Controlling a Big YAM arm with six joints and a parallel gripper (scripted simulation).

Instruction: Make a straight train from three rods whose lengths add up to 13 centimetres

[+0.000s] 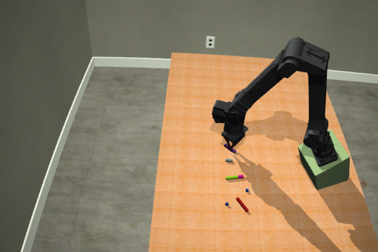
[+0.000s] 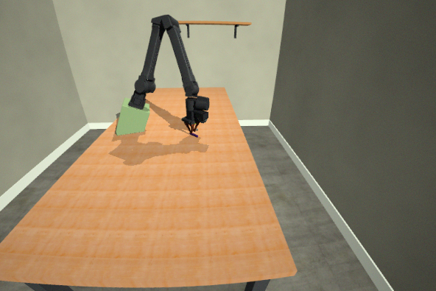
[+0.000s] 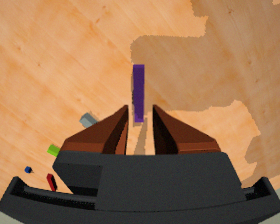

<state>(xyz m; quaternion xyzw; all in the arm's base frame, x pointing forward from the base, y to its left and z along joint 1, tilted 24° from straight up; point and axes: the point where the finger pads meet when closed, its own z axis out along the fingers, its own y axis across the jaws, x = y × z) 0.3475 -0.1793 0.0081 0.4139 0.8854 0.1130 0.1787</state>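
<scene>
My gripper is now 1 cm short of the purple rod and 2 cm above it. Also, from my hand: lime rod (3 cm ahead, 15 cm to the left, 2 cm below); magenta rod (1 cm behind, 15 cm to the left, 2 cm below); grey rod (2 cm ahead, 6 cm to the left, 2 cm below).
</scene>
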